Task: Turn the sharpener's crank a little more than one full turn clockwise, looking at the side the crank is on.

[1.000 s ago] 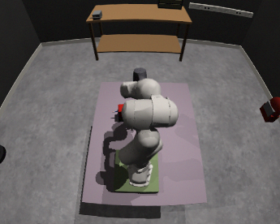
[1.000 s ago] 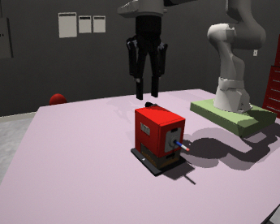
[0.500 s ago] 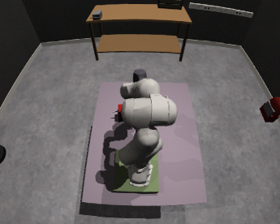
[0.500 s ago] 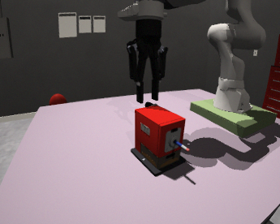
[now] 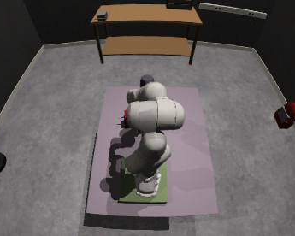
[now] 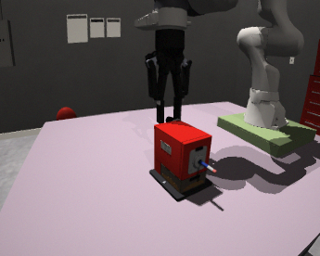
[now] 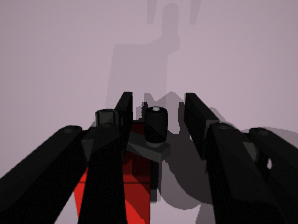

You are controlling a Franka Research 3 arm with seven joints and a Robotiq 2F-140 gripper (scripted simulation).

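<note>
Right now my hand is 2 cm to the right of the black knob and 3 cm above it.
</note>
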